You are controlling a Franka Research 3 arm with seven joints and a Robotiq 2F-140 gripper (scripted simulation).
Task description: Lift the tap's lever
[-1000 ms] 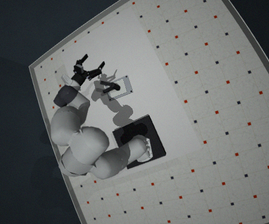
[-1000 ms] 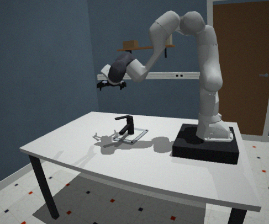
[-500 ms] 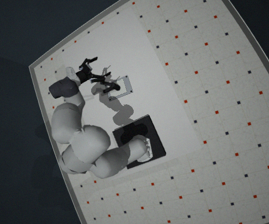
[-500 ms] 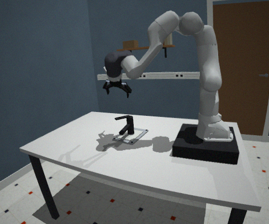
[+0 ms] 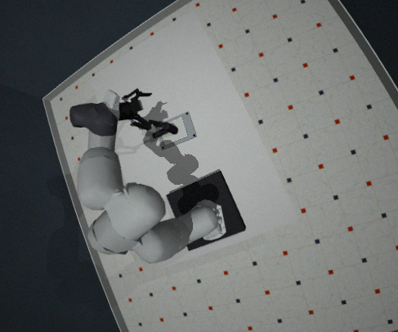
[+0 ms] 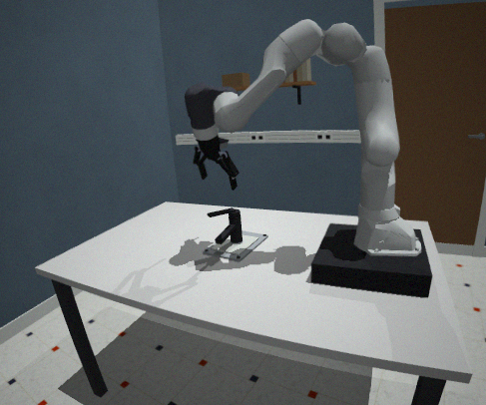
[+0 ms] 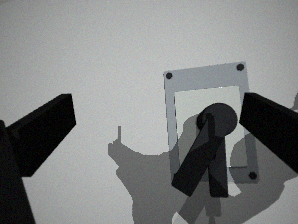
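My hand is 11 cm above the lever, 5 cm to the right of it and 3 cm past it.
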